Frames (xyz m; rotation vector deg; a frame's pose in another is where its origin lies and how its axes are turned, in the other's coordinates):
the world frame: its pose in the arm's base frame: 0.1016 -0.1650 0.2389 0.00 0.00 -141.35
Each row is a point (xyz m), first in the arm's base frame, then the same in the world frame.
Working: the arm's base frame: its pose in the world frame: -0.0237 -0.1923 -0.2389 0.00 0.00 141.35

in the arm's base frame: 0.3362 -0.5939 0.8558
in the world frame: 0.0847 0.4815 0.6169
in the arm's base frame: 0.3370 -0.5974 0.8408
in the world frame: 0.0862 0.4847 0.6019
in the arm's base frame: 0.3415 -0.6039 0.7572
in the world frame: 0.0868 0.4926 0.5183
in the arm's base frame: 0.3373 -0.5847 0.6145
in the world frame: 0.0781 0.4750 0.3756
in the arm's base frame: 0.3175 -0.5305 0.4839
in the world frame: 0.0597 0.4203 0.2450
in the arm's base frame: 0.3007 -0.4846 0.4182
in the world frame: 0.0441 0.3740 0.1793
